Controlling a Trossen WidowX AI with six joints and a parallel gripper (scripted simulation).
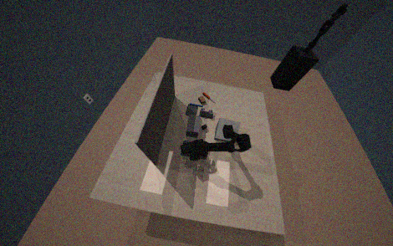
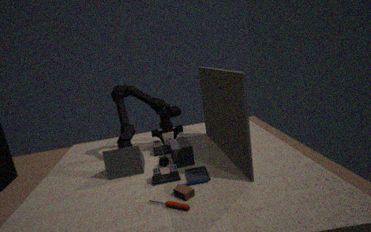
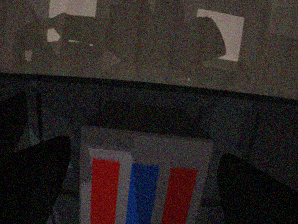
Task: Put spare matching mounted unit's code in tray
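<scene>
Now: gripper tip 20 mm below the dark spare block. Round my gripper tip: dark mounted unit: 40 mm ahead, 220 mm to the right, 30 mm above; then tray: 80 mm ahead, 420 mm to the right, 20 mm below; then tall grey panel: 270 mm ahead, 220 mm to the right, 200 mm above.
</scene>
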